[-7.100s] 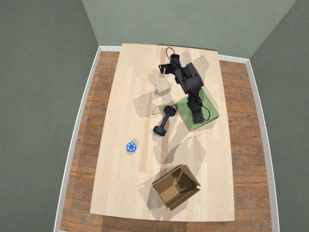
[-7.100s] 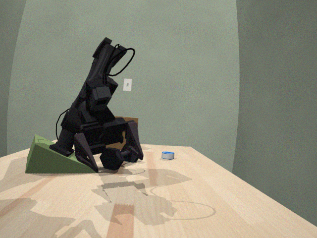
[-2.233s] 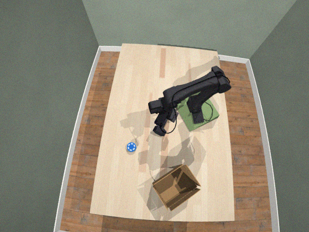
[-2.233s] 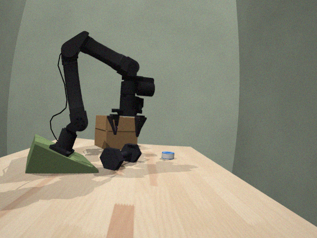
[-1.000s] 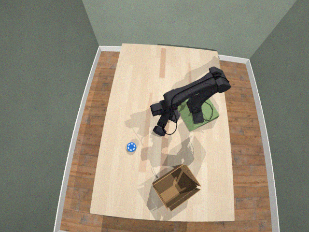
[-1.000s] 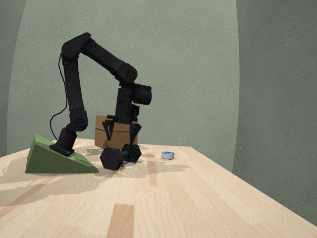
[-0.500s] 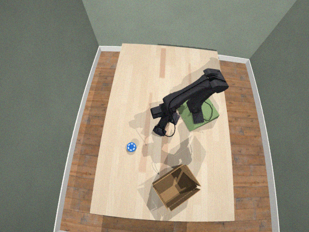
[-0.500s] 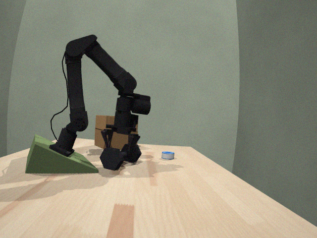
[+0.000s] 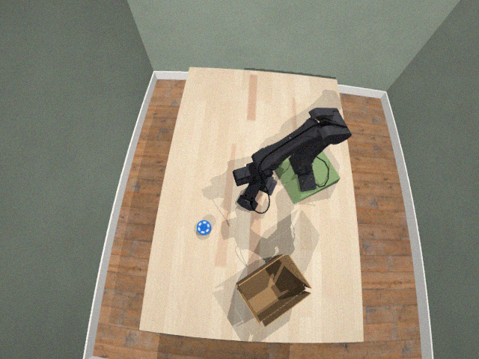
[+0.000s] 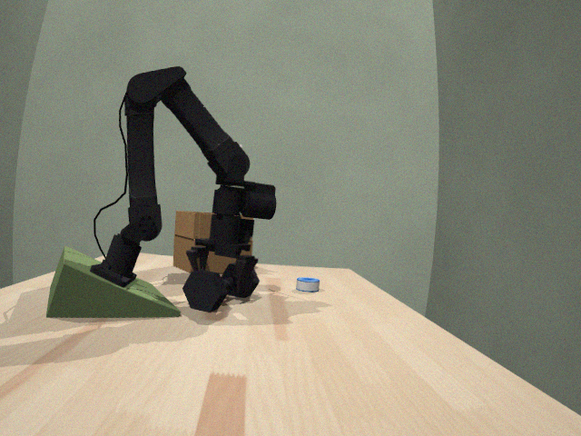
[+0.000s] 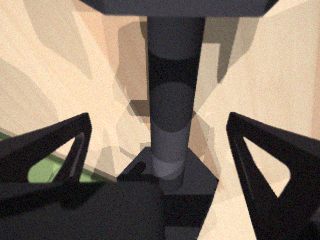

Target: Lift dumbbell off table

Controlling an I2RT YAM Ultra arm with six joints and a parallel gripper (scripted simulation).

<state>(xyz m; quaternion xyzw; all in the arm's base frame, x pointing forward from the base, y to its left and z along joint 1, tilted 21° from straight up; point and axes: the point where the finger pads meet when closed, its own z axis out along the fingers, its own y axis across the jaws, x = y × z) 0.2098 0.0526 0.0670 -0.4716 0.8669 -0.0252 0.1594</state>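
My gripper is now 10 mm short of the black dumbbell. The rest, counted from my hand: white disc 240 mm ahead, 160 mm to the left, 20 mm below.
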